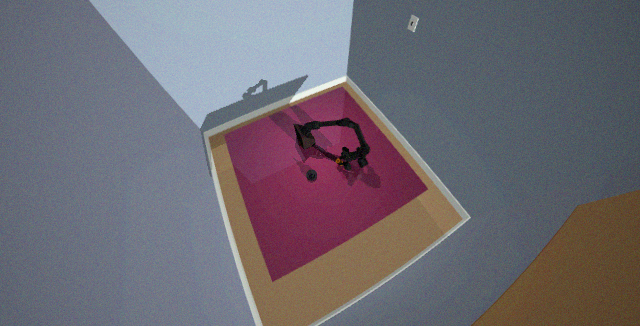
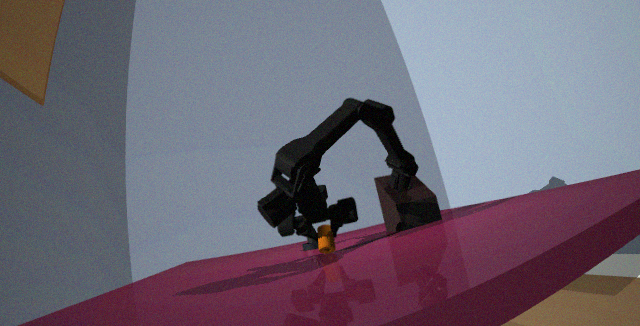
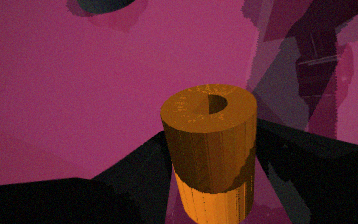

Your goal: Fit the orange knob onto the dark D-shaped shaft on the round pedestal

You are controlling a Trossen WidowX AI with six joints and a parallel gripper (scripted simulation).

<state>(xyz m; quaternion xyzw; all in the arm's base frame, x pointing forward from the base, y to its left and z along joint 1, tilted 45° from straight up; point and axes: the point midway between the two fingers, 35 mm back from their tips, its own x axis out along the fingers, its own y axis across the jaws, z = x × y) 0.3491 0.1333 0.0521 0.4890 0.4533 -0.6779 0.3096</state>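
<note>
Now: the orange knob 10 mm to the left of my gripper tip and 10 mm ahead of it. From my gripper tip the other things lie so: dark shaft: 230 mm to the right, 30 mm behind, 10 mm below.
</note>
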